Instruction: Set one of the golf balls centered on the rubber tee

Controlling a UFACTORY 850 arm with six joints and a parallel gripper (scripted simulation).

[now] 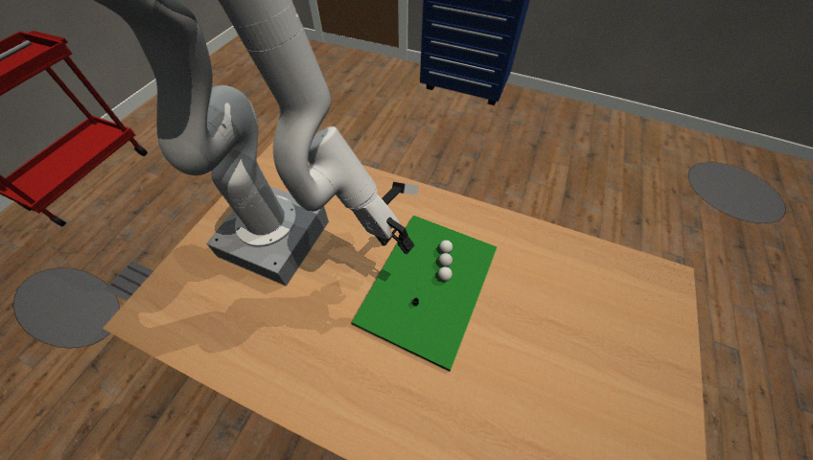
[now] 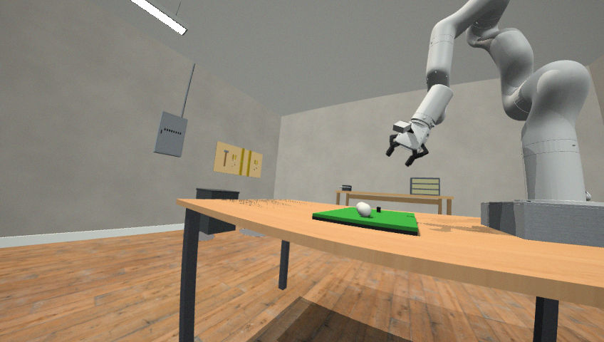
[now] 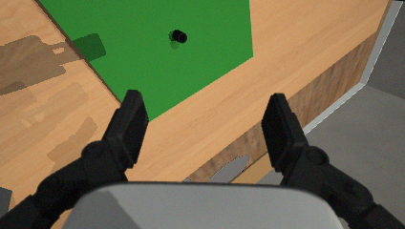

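Right now the green mat is 8 cm ahead of my hand, 1 cm to the right of it and 23 cm below it.
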